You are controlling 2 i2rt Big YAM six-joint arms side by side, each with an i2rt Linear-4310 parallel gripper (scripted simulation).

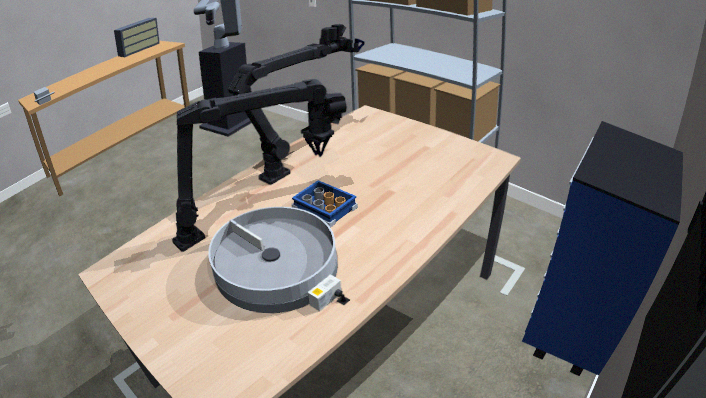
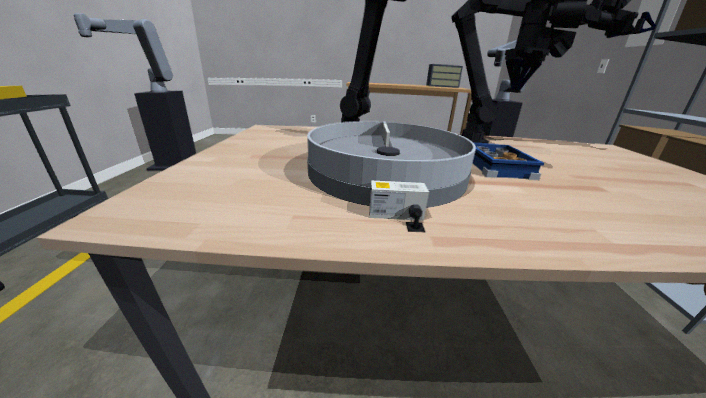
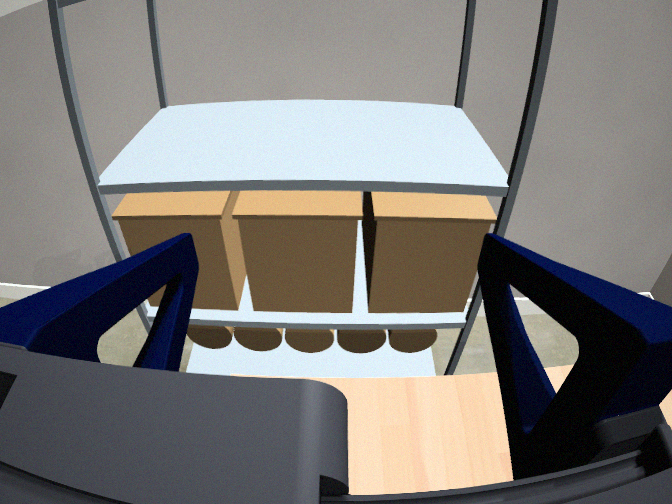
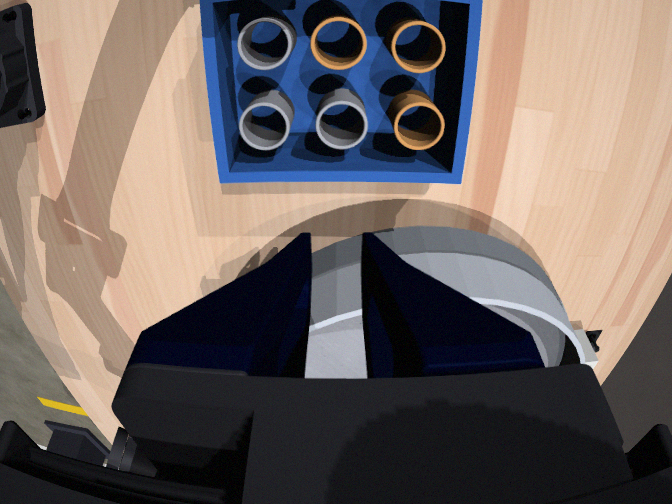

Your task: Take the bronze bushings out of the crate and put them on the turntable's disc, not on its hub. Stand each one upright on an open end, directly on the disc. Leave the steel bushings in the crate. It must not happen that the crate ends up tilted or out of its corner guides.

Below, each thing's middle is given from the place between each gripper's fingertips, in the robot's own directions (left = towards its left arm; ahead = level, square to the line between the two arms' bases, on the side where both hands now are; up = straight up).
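Scene:
The blue crate (image 2: 507, 168) is 21 cm below my right hand (image 2: 515, 89) and 1 cm to the left of it. There's a turntable disc (image 1: 302, 249) as well, and that's 18 cm below my right hand, 36 cm to the right of it and 6 cm ahead of it.
If you go from my left hand (image 2: 642, 29) instead, the blue crate is 45 cm below it, 63 cm to the right of it and 26 cm ahead of it. The turntable disc is 42 cm below my left hand, 31 cm ahead of it and 99 cm to the right of it.

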